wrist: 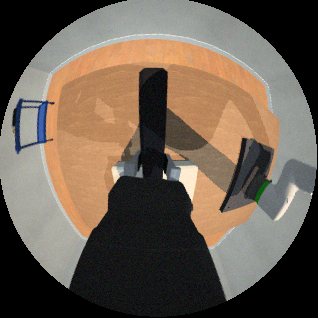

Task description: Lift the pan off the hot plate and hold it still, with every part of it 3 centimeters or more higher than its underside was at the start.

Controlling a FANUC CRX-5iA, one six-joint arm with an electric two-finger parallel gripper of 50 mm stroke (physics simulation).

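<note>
The pan's long black handle [153,107] runs straight up the middle of the wrist view, its far end over the wooden table. My gripper [152,157] is shut on the handle near its lower visible end, with a grey and black finger on each side. The pan's bowl is hidden behind the gripper's black body. The cream-white hot plate [188,179] shows in part on both sides of the gripper, below the fingers. Whether the pan's underside touches it is hidden.
The robot's dark base plate [233,175], with a green ring [262,191] and grey arm part [292,176], stands at the right of the wooden table [90,165]. A blue frame [42,122] stands beyond the table's left edge. Shadows cross the table.
</note>
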